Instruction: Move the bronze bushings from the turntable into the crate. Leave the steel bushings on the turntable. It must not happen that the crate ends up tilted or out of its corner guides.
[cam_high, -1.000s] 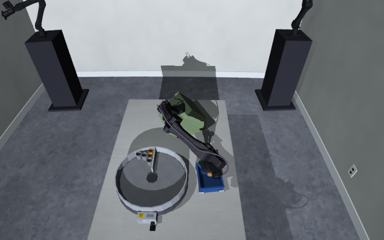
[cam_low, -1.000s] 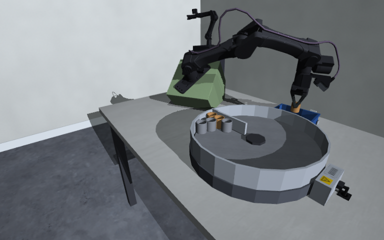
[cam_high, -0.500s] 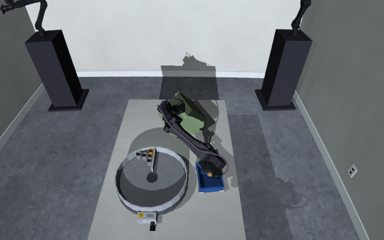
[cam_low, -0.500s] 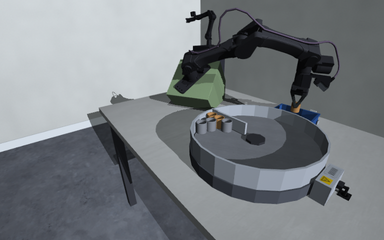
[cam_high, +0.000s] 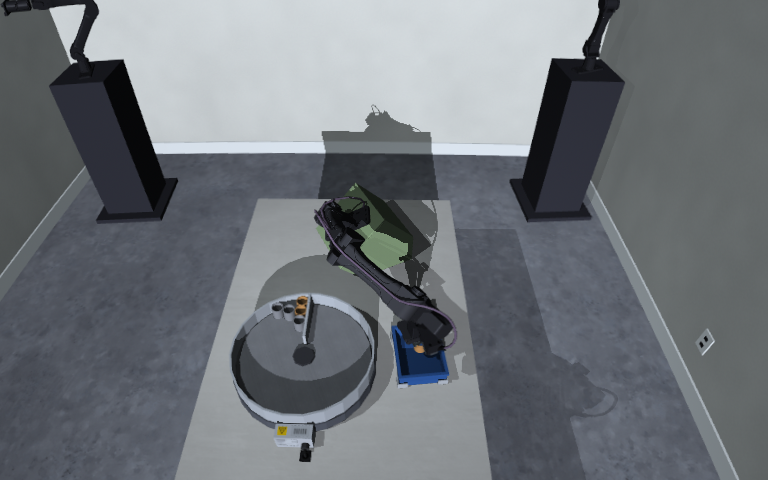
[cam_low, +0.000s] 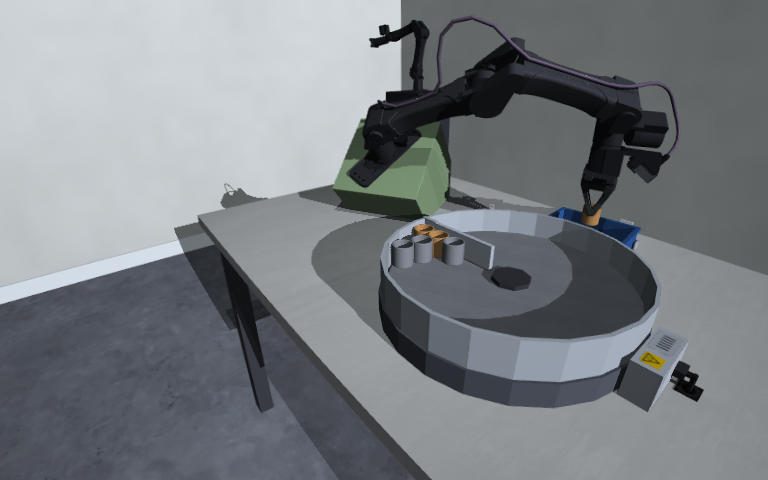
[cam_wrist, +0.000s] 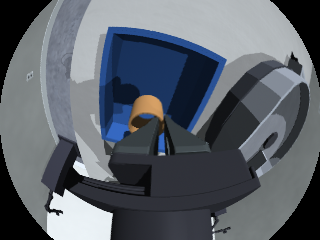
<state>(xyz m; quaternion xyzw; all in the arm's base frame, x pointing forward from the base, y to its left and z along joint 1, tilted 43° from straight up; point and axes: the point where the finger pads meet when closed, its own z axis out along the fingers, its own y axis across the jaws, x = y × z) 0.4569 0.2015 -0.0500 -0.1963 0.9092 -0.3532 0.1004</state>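
My hand is 6 cm above the blue crate and 1 cm to the right of it. From my hand the other things lie so: turntable 33 cm to the right, 4 cm below.
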